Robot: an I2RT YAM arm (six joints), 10 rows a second.
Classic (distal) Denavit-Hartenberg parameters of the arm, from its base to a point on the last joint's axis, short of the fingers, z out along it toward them. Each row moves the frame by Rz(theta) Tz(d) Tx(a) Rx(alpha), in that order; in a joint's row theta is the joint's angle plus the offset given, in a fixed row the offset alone. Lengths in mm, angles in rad.
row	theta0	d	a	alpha
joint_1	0	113.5	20	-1.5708
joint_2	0	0	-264	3.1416
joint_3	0.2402	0	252.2	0
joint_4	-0.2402	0	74	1.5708
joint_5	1.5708	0	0	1.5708
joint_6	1.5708	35.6	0	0
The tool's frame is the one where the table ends.
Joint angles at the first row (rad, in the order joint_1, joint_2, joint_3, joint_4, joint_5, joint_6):
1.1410 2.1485 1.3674 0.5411 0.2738 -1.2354
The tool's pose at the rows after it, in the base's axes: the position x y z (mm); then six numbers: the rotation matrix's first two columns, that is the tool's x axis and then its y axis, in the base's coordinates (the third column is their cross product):
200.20, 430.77, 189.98, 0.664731, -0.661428, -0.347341, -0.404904, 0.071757, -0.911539
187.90, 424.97, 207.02, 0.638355, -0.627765, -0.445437, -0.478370, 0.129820, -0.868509
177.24, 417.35, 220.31, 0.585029, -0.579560, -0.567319, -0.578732, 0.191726, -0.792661
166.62, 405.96, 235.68, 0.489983, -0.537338, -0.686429, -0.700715, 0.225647, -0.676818
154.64, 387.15, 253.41, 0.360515, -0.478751, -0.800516, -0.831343, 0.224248, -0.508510
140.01, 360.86, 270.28, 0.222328, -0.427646, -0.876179, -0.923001, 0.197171, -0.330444
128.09, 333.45, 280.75, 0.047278, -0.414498, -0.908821, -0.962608, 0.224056, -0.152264
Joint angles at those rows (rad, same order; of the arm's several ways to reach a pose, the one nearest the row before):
1.1563 2.0940 1.3241 0.5390 0.2775 -1.1424
1.1744 2.0282 1.2969 0.5042 0.2630 -1.0369
1.1873 1.9659 1.2658 0.4686 0.2326 -0.8953
1.1964 1.8867 1.2420 0.3707 0.1865 -0.7263
1.1980 1.7811 1.2037 0.2534 0.0849 -0.5375
1.1980 1.6526 1.1399 0.1540 -0.0288 -0.3714
1.1967 1.5328 1.0772 0.0556 -0.0741 -0.1973

